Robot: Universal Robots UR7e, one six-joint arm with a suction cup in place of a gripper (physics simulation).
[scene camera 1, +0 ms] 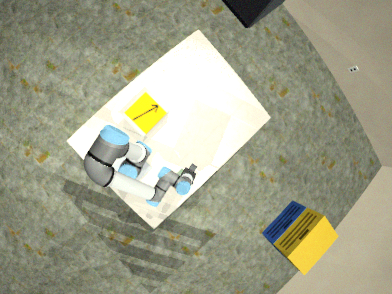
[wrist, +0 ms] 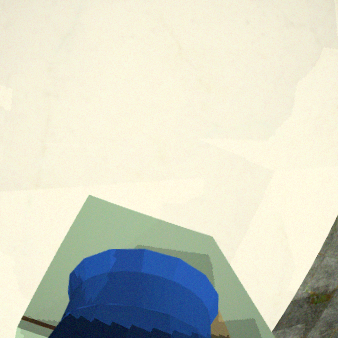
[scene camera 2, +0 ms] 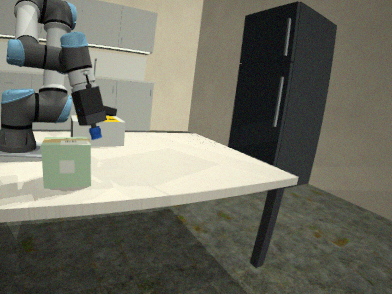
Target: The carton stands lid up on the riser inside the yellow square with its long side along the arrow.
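Note:
The green carton (scene camera 2: 55,165) (wrist: 95,225) stands upright on the table, its taped top with a small printed label facing up and a pale square on one side. In scene camera 1 the arm's wrist mostly hides it. My blue suction cup (scene camera 2: 95,133) (wrist: 142,290) hangs close to the carton's top, just past its right edge in scene camera 2. It appears apart from the carton and holds nothing. The pale riser (scene camera 2: 111,135) stands farther back, bearing the yellow square (scene camera 1: 145,124) with a dark arrow (scene camera 1: 145,113) pointing up and right in scene camera 1.
The white table (scene camera 1: 200,65) (scene camera 2: 240,172) carries the arm's base beside the riser. A dark fridge (scene camera 2: 310,90) stands beyond the table. A blue and yellow box-shaped object (scene camera 1: 310,245) is off the table's lower right side. The table edge runs near the carton.

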